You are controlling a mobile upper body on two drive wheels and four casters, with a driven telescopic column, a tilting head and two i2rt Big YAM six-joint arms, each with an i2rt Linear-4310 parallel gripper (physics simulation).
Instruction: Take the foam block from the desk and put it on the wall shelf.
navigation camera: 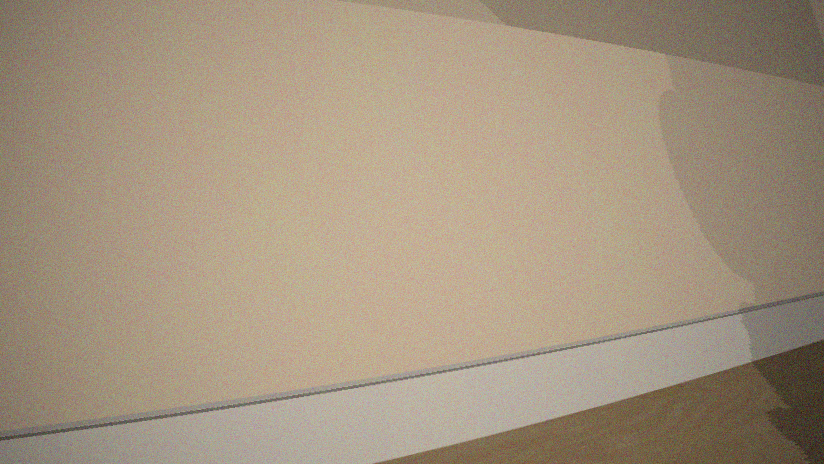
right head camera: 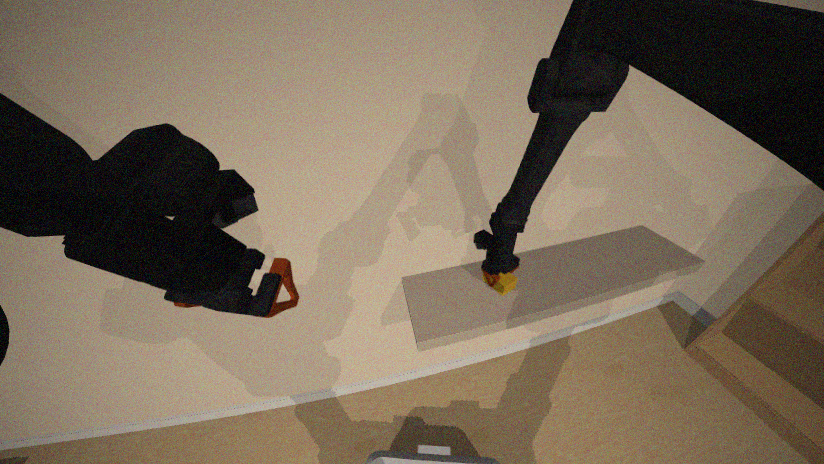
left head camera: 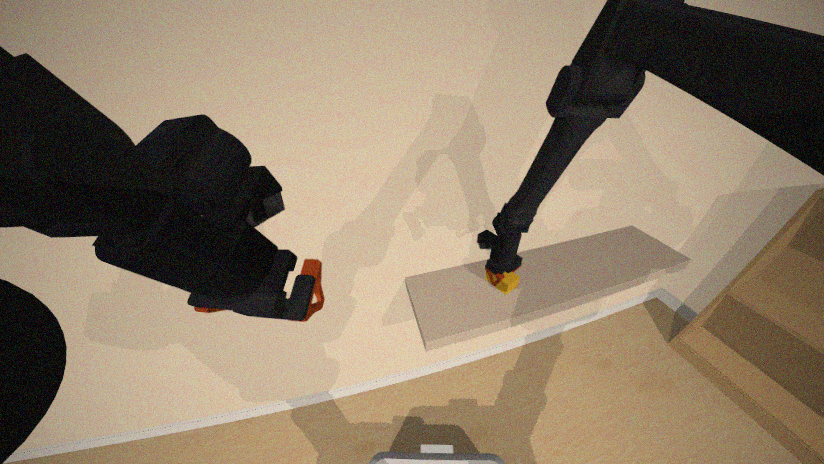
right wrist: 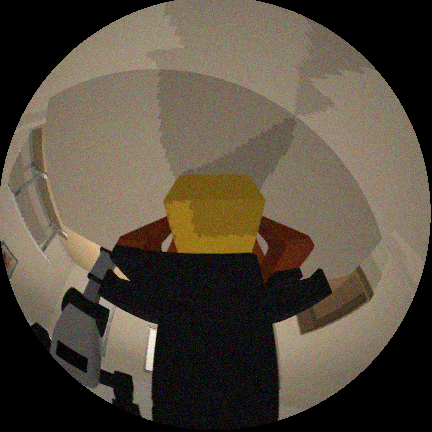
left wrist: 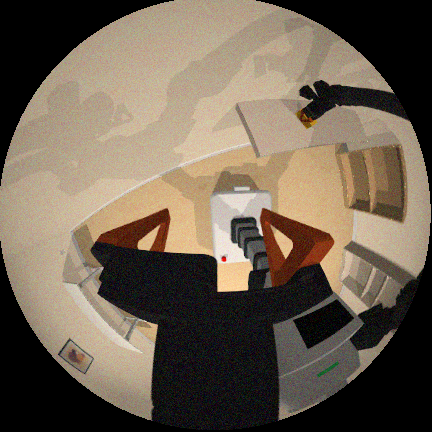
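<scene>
The yellow foam block (left head camera: 508,282) (right head camera: 504,283) (right wrist: 215,215) is held between the orange fingers of my right gripper (left head camera: 500,277) (right head camera: 497,278) (left wrist: 305,118). The block shows over the grey wall shelf (left head camera: 599,262) (right head camera: 605,262) (left wrist: 270,125) (right wrist: 100,150), nearer its left end in the head views. Whether the block touches the shelf top I cannot tell. My left gripper (left wrist: 214,212) is open and empty, well to the left of the shelf in the head views. The desk is not recognisable in these views.
A wooden shelf unit (left head camera: 689,322) (right head camera: 706,334) (left wrist: 404,185) stands right of the wall shelf in the head views. A framed picture (left wrist: 76,356) hangs on a wall. The robot's white base (left wrist: 227,200) stands on the wooden floor (left head camera: 599,368) (right head camera: 611,368).
</scene>
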